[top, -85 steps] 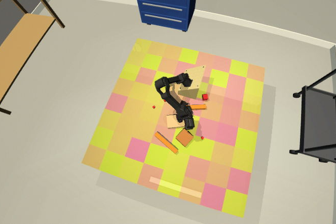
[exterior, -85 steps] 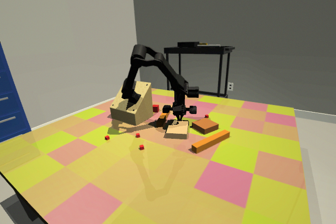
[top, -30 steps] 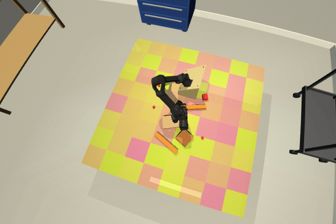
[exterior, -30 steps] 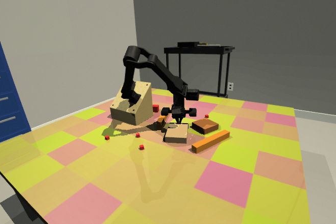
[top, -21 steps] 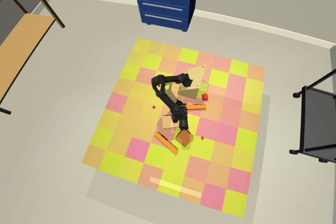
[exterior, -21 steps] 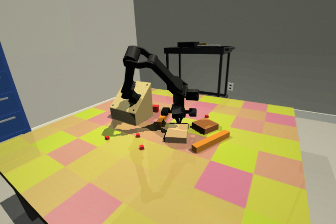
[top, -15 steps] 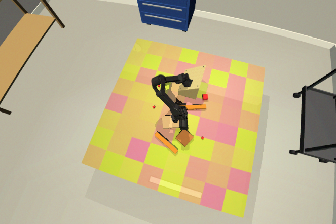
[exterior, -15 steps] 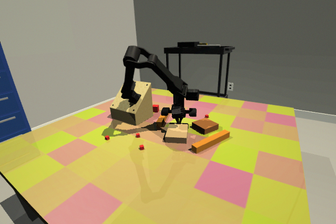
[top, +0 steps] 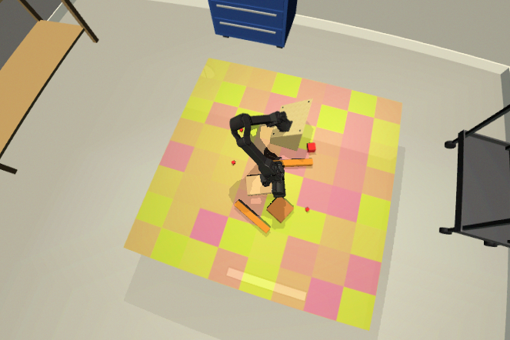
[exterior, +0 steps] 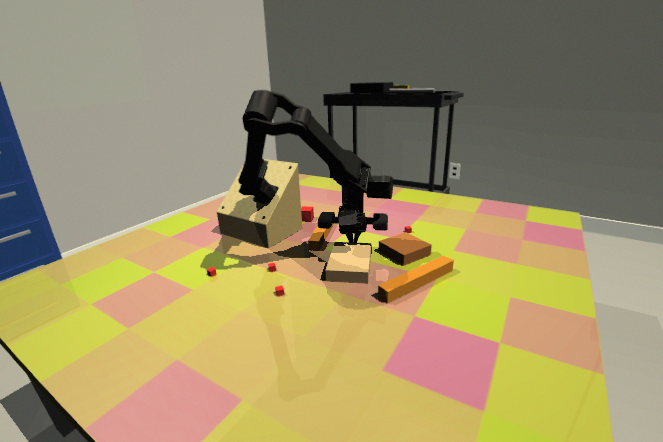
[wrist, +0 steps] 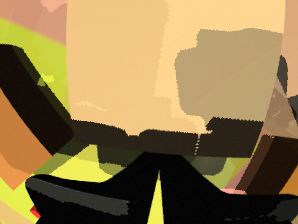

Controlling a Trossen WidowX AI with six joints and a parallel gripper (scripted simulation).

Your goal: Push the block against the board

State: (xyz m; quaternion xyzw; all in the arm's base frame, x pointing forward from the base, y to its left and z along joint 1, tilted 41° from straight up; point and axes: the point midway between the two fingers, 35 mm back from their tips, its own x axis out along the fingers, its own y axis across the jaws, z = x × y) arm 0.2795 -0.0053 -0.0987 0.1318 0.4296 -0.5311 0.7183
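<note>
Now: the flat tan square block 40 mm ahead of my gripper tip, 80 mm to the right of it and 10 mm above it. Also, from my gripper tip: red cube: 260 mm behind, 100 mm to the left, 10 mm above; brown square block: 120 mm ahead, 70 mm to the left, 10 mm above.
</note>
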